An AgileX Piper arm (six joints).
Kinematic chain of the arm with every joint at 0, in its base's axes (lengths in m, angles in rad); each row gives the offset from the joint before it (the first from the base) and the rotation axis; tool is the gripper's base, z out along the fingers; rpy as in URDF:
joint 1: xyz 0 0 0.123 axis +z
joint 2: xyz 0 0 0 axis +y
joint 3: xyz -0.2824 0 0.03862 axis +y
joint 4: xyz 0.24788 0 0.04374 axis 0.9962 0 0.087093
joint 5: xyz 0 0 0 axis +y
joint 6: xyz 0.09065 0 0.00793 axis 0.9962 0 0.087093
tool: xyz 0 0 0 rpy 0 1.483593 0
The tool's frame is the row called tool.
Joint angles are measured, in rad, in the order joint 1, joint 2, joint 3, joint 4, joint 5, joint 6. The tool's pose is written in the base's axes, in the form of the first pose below.
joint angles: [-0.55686, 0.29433, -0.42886, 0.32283, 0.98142, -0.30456]
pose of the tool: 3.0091 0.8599 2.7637 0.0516 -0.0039 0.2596
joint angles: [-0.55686, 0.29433, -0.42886, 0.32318, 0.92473, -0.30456]
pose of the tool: 3.0170 0.9136 2.7524 0.0541 -0.0065 0.2633
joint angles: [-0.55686, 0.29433, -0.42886, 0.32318, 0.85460, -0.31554]
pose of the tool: 3.0433 0.9812 2.7584 0.0568 -0.0097 0.2681
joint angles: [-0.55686, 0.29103, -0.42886, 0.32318, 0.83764, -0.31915]
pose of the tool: 3.0528 1.0008 2.7631 0.0570 -0.0102 0.2695
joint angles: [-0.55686, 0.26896, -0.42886, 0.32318, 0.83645, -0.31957]
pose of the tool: 3.0612 1.0237 2.7700 0.0543 -0.0085 0.2707
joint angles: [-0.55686, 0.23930, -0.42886, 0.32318, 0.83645, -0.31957]
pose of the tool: 3.0723 1.0528 2.7796 0.0505 -0.0062 0.2722
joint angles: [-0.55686, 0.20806, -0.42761, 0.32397, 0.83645, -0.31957]
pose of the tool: 3.0831 1.0823 2.7892 0.0466 -0.0037 0.2732
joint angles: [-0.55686, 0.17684, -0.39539, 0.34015, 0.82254, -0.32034]
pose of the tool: 3.0539 1.0975 2.7643 0.0451 -0.0019 0.2658
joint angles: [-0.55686, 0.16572, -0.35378, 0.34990, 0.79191, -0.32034]
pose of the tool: 3.0267 1.0979 2.7329 0.0467 -0.0029 0.2558
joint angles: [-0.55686, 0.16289, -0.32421, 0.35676, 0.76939, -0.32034]
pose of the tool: 3.0063 1.0935 2.7090 0.0483 -0.0041 0.2485
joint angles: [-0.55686, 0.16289, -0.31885, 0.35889, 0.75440, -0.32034]
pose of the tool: 3.0013 1.1025 2.7000 0.0490 -0.0047 0.2480
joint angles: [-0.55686, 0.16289, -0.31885, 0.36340, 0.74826, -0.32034]
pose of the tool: 2.9918 1.1088 2.6905 0.0493 -0.0048 0.2485
